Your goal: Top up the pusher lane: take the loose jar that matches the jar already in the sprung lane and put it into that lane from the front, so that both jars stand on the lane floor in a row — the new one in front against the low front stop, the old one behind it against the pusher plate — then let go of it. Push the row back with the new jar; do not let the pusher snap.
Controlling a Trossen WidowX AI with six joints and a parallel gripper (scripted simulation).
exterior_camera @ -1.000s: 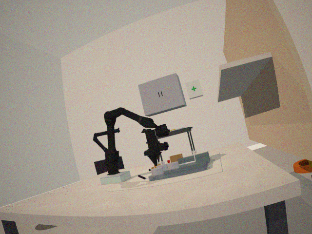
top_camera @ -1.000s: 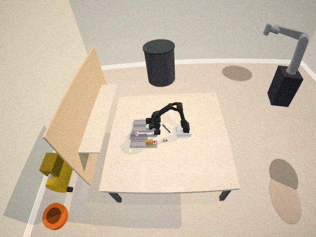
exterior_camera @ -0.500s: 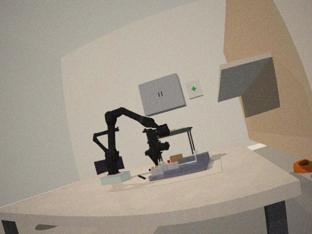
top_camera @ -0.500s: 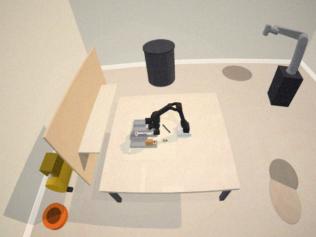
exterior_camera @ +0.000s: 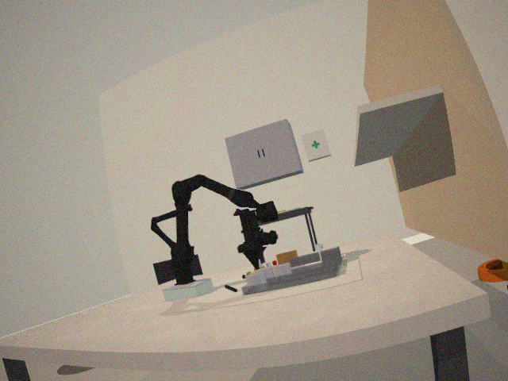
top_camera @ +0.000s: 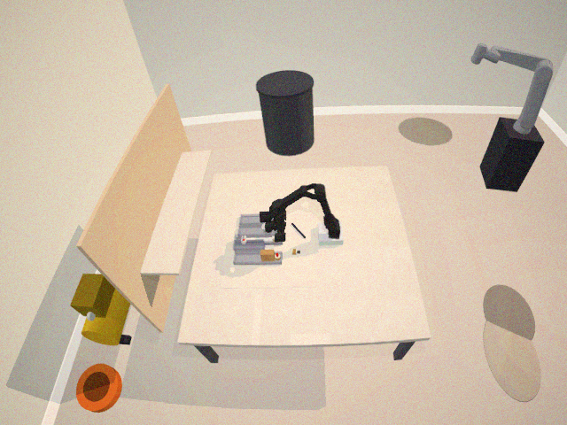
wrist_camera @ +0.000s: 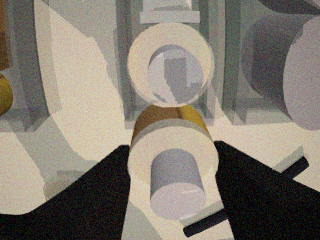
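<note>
My gripper tip is now 10 cm past the small jar, 7 cm to the right of it and 3 cm above it. Round my gripper tip: pusher plate 14 cm ahead, 5 cm to the left; then brown box 14 cm to the left, 6 cm ahead, 1 cm below; then black stick 9 cm to the right, 8 cm behind, 4 cm below.
</note>
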